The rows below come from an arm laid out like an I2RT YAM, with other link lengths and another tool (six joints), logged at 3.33 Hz.
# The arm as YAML. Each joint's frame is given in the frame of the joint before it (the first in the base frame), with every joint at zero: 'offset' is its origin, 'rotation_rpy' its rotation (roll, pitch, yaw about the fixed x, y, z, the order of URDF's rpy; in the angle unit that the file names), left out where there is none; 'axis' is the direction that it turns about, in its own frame. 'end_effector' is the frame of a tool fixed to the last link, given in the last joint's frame.
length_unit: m
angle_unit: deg
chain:
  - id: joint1
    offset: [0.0, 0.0, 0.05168]
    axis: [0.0, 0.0, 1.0]
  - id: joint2
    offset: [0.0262, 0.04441, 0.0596]
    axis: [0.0, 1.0, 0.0]
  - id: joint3
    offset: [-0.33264, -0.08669, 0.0]
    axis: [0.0, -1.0, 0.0]
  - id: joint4
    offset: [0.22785, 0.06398, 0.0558]
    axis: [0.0, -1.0, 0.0]
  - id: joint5
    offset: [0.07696, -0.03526, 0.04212]
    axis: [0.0, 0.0, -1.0]
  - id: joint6
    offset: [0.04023, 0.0, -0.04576]
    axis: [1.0, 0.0, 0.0]
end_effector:
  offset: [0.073, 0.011, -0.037]
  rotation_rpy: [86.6, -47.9, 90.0]
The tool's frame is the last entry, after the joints.
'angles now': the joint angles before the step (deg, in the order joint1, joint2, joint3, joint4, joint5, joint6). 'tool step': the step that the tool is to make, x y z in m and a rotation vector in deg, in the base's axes. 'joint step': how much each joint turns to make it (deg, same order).
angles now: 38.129 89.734 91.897 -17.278 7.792 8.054
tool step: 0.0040 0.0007 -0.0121 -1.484 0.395 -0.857
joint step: 0.110 0.547 -1.603 1.014 1.180 -0.633
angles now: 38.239 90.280 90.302 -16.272 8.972 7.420
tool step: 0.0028 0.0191 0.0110 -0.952 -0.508 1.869
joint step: 1.879 2.967 5.980 -3.058 0.306 -1.027
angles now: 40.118 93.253 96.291 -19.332 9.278 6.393
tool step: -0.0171 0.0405 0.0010 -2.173 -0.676 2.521
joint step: 6.428 2.863 4.105 -2.073 4.330 -0.852
